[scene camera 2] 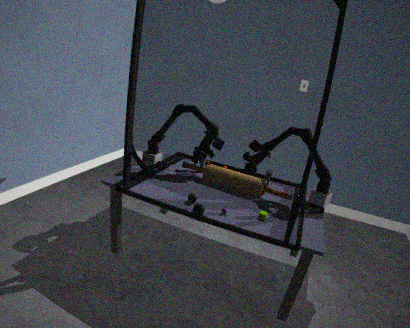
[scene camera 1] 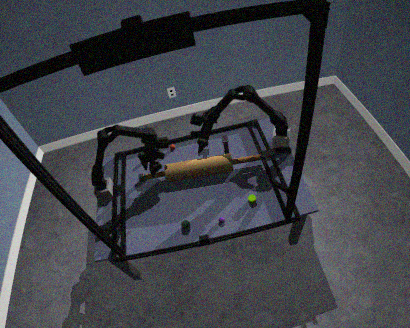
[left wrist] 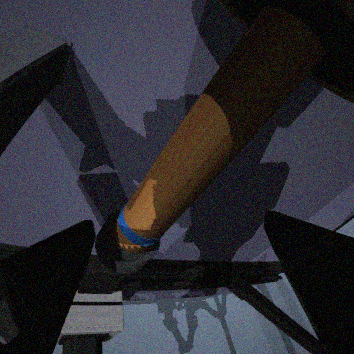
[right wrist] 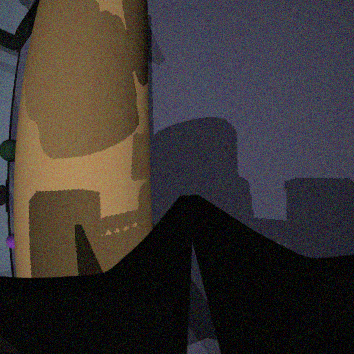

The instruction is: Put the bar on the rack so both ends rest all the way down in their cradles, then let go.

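Where they show: left gripper, fingertip midpoint: [scene camera 2: 193, 163] [scene camera 1: 149, 173] [left wrist: 180, 224]; right gripper, fingertip midpoint: [scene camera 1: 198, 153] [right wrist: 188, 203]; left arm's base at its link origin: [scene camera 2: 152, 152] [scene camera 1: 101, 185] [left wrist: 82, 337]; right arm's base at its link origin: [scene camera 2: 322, 191] [scene camera 1: 281, 132].
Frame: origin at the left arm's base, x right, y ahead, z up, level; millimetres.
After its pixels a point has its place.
Note:
The bar [scene camera 1: 199, 169] @[x 55, y 596, z 9 mm] [scene camera 2: 232, 181] @[x 67, y 596, z -16 mm] [left wrist: 180, 162] @[x -16, y 333, z -14 mm] [right wrist: 85, 110] @[x -32, y 549, z 5 mm] is a wooden roller with a thick pale body and thinner brown handles. It lies lengthwise across the table. A blue band rings its end in the left wrist view. My left gripper [scene camera 1: 151, 169] @[x -5, y 307, z 1 mm] [scene camera 2: 200, 159] @[x -5, y 307, z 1 mm] [left wrist: 180, 224] @[x -5, y 307, z 1 mm] is open and empty over the left handle, whose end lies between the fingertips' lines of view. My right gripper [right wrist: 188, 203] @[x -86, y 611, z -12 mm] is shut and empty, beside and above the thick body, near its rear side. The rack's cradles are too dark to make out, so the seating of both ends cannot be told.
A lime object [scene camera 1: 252, 198] @[x 281, y 835, z -47 mm] [scene camera 2: 262, 215] @[x 297, y 834, z -54 mm], a purple ball [scene camera 1: 221, 220] @[x 363, y 651, z -50 mm] [scene camera 2: 223, 212] @[x 370, y 652, z -62 mm] and a dark green object [scene camera 1: 185, 226] @[x 358, y 467, z -40 mm] lie toward the front. A red ball [scene camera 1: 172, 147] @[x -222, y 452, z -52 mm] lies behind the bar. A dark post [scene camera 1: 226, 145] @[x -86, y 781, z -2 mm] stands behind it. Black frame beams surround the table.

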